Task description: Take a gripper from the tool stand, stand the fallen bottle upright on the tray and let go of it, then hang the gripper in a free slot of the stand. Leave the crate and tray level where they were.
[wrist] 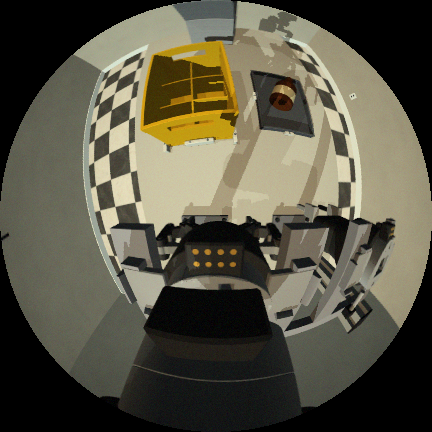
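Frame: origin at the arm's base, x ahead, y left, z up, level; millimetres.
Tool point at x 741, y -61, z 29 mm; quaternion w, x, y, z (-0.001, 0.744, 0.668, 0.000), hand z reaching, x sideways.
Observation:
Offsets run from my tool point to a thing's top centre.
The brown bottle {358 mm back, 254 mm left, 301 mm down} [283,95] with a pale label lies on its side on the dark tray {332 mm back, 249 mm left, 354 mm down} [270,121], its base towards the stand. The tool stand [304,245] shows its grey upright plates in the lower half. A dark gripper [218,234] sits between two of these plates, right in front of my wrist, with gold contacts on its coupling and linkages on both sides. Its fingertips are hidden, and whether it is locked to my wrist cannot be told. Another tool {15 mm ahead, 180 mm left, 20 mm down} [381,252] hangs in the stand at the right, seen edge-on.
The yellow crate {328 mm back, 32 mm right, 204 mm down} [187,134] with inner dividers stands upright at the back left, to the left of the tray. A grey pedestal [212,26] stands behind it. Checkered strips run along both sides of the table. The stand's plates rise close on both sides of the nearest gripper.

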